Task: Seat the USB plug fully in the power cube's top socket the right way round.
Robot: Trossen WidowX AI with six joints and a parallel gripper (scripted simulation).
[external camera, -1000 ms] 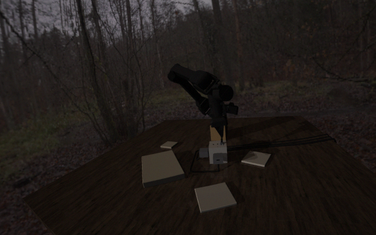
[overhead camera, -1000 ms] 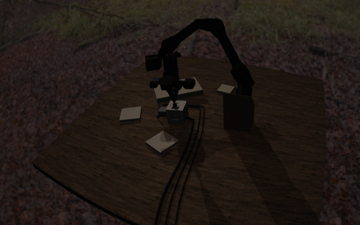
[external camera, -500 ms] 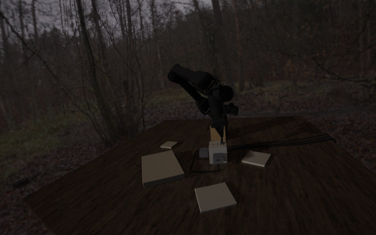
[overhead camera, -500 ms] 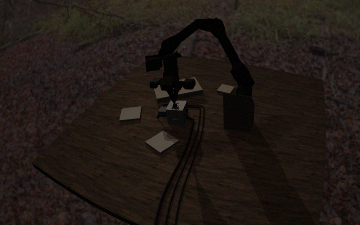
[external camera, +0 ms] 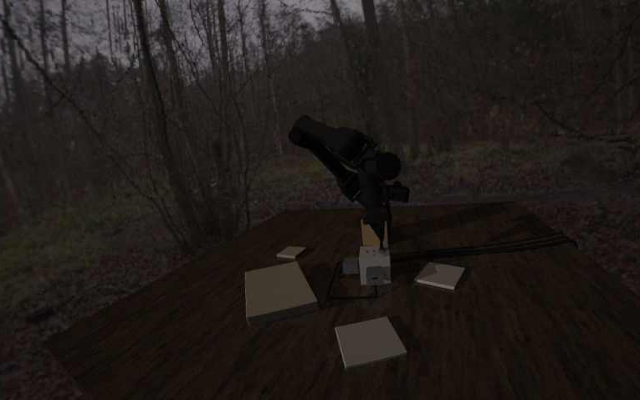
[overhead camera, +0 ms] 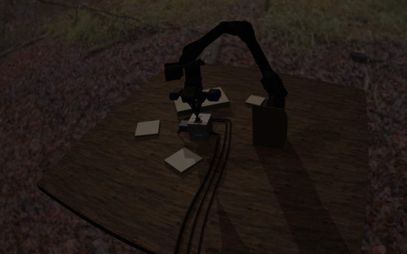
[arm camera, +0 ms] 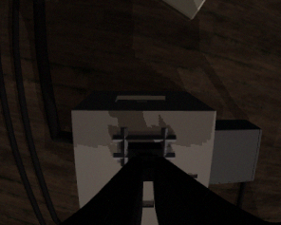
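My gripper tip is 2 cm above the dark USB plug. From my gripper tip the other things lie so: thick slab (15 cm ahead, 24 cm to the right, 10 cm below); then USB socket (4 cm below); then flat pale tile (25 cm ahead, 4 cm to the left, 10 cm below).
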